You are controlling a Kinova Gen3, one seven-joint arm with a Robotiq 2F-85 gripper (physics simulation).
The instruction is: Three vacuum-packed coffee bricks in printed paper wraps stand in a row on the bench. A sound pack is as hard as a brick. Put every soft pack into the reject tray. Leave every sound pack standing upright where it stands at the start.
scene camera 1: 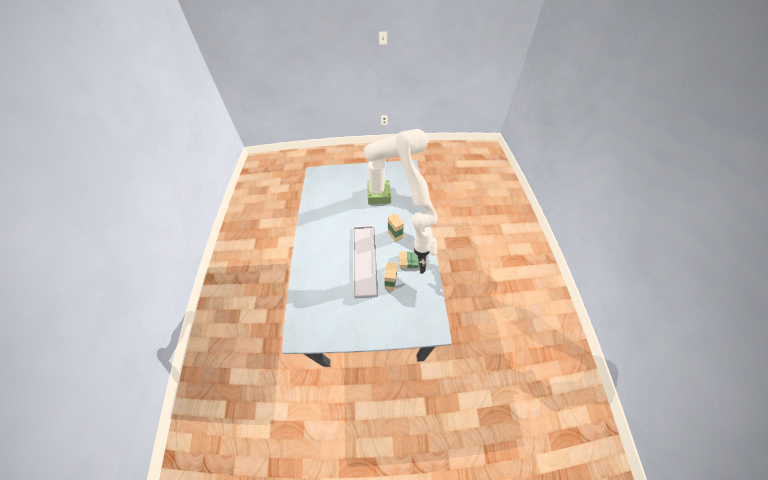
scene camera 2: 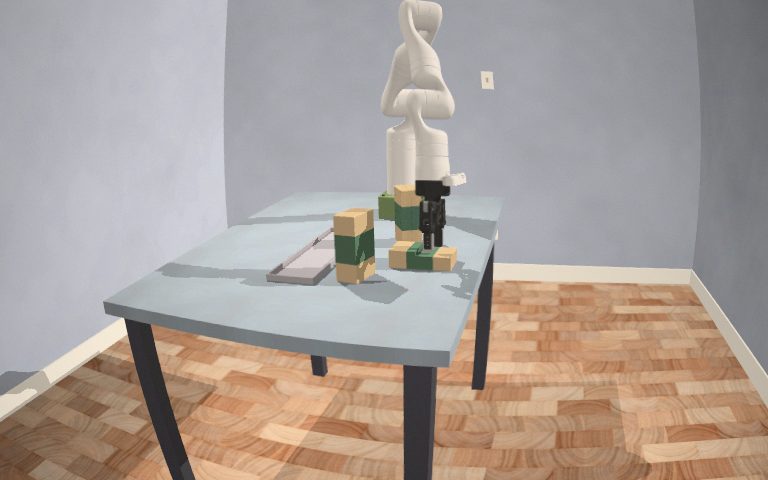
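Pixels of known places: gripper, between the fingertips: [scene camera 1: 420, 265] [scene camera 2: 433, 249]; arm's base, origin of its link: [scene camera 1: 376, 188].
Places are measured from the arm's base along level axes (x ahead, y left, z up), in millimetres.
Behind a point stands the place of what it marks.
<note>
One coffee brick [scene camera 1: 403, 259] {x 499, y 18, z -26 mm} [scene camera 2: 398, 256] {x 529, y 13, z -38 mm}, tan with a green band, lies flat on its side at the right of the bench. Its top looks dipped at the band. A second brick [scene camera 1: 390, 276] {x 622, y -85, z 75 mm} [scene camera 2: 355, 249] {x 635, y -67, z 9 mm} stands upright nearer the bench front. A third brick [scene camera 1: 395, 228] {x 361, y 13, z 62 mm} [scene camera 2: 406, 217] {x 359, y 25, z 8 mm} stands upright nearer the robot base, partly hidden by my gripper in scene camera 2. The reject tray [scene camera 1: 364, 266] {x 468, y -182, z -62 mm} [scene camera 2: 305, 264] {x 511, y -200, z -62 mm} is shallow, pinkish grey and empty. My gripper [scene camera 1: 422, 270] {x 562, y 89, z -13 mm} [scene camera 2: 432, 246] {x 562, y 89, z -13 mm} is open and empty, pointing down, low over the lying brick's band; its fingers are seen nearly edge-on.
The green robot base [scene camera 1: 378, 196] {x 64, y -5, z -3 mm} [scene camera 2: 386, 207] {x 61, y -44, z -31 mm} stands at the far end of the pale blue bench [scene camera 1: 368, 328] {x 790, y -235, z -65 mm} [scene camera 2: 283, 316] {x 822, y -184, z -65 mm}. The bench's right edge runs close beside the lying brick. The near upright brick stands between the tray and the lying brick.
</note>
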